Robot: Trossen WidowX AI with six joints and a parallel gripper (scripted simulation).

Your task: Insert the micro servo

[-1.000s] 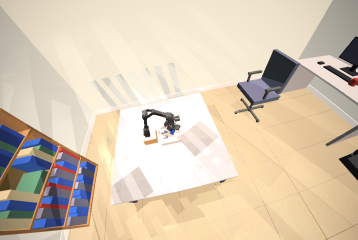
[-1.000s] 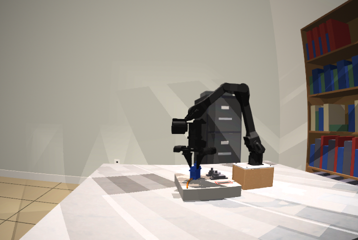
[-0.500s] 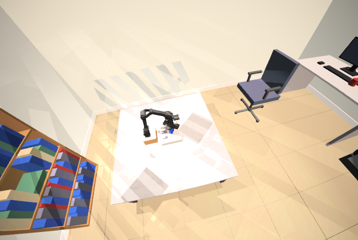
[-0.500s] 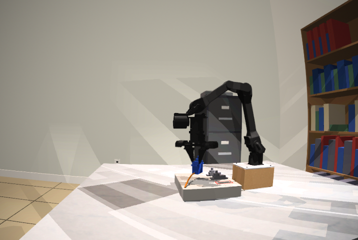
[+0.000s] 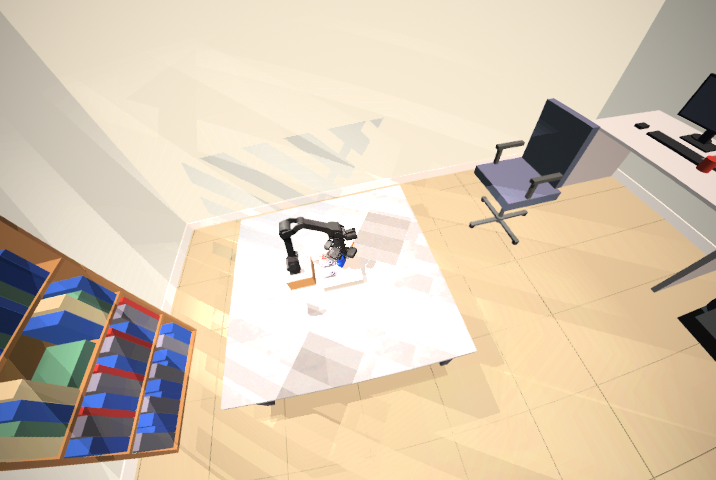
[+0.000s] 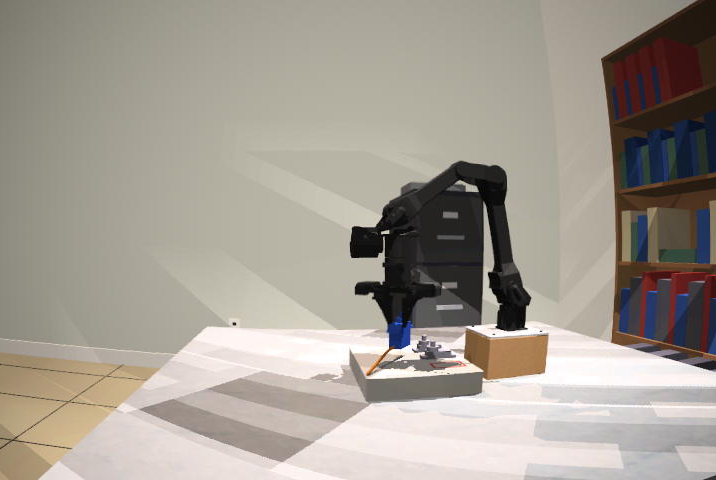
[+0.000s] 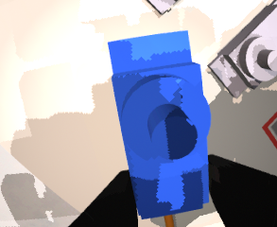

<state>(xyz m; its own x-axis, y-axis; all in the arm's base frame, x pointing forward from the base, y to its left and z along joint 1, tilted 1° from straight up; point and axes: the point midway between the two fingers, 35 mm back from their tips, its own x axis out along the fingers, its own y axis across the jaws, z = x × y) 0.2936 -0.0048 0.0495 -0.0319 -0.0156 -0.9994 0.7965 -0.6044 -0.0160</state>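
Right now the pale deck block is 100 mm below my gripper tip, 10 mm to the left of it and 10 mm ahead of it.
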